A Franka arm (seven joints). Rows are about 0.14 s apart.
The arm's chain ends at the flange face. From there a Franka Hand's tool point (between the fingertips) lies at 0.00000 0.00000 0.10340 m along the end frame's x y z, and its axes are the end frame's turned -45 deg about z.
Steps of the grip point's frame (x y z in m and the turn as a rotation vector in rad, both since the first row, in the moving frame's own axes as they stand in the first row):
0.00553, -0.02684, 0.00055, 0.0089, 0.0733, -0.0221
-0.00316, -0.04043, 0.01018, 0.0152, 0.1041, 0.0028
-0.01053, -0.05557, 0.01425, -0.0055, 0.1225, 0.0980
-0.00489, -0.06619, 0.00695, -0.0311, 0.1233, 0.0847
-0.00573, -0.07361, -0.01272, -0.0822, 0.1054, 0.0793
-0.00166, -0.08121, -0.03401, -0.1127, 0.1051, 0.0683
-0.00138, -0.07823, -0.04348, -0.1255, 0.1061, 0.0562
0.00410, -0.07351, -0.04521, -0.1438, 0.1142, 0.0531
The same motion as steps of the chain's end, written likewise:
-0.01971, -0.01683, 0.00083, 0.0581, 0.0455, -0.0221
-0.03732, -0.01766, 0.01075, 0.0844, 0.0629, 0.0028
-0.05648, -0.02379, 0.01503, 0.0827, 0.0905, 0.0980
-0.06179, -0.03711, 0.00778, 0.0652, 0.1092, 0.0847
-0.06983, -0.04685, -0.01180, 0.0164, 0.1327, 0.0793
-0.07443, -0.05735, -0.03279, -0.0054, 0.1540, 0.0683
-0.07310, -0.05623, -0.04209, -0.0137, 0.1638, 0.0562
-0.06777, -0.05753, -0.04347, -0.0209, 0.1824, 0.0531

